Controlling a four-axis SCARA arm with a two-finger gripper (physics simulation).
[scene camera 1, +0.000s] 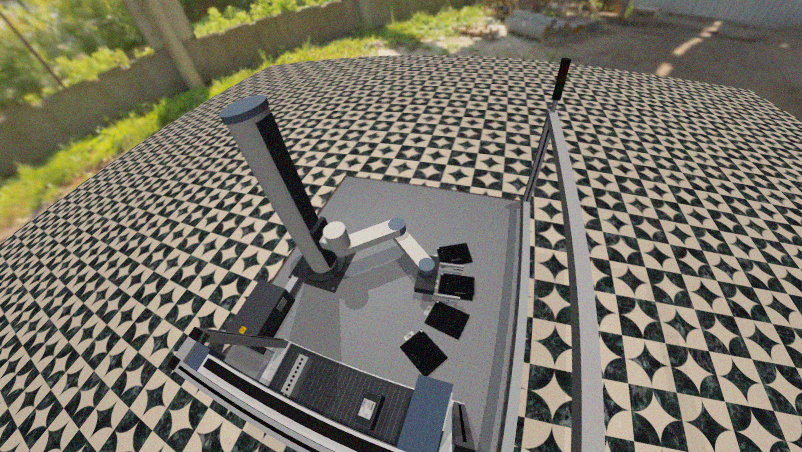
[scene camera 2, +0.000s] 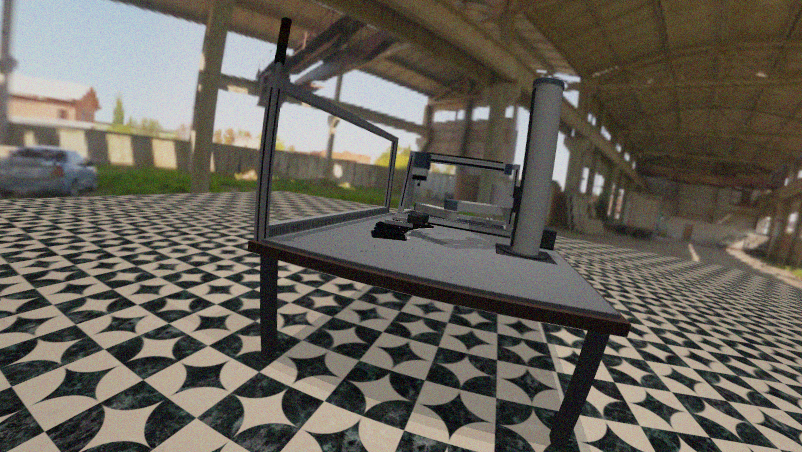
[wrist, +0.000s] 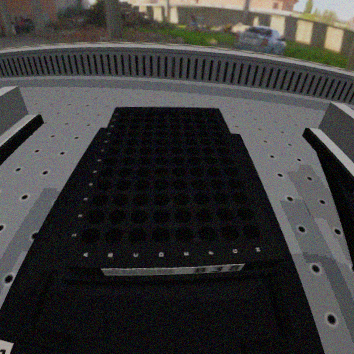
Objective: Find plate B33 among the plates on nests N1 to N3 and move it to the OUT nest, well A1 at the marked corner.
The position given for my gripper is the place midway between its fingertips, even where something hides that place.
My gripper (scene camera 1: 462, 282) holds nothing.
My gripper shows as well in the wrist view (wrist: 174, 105).
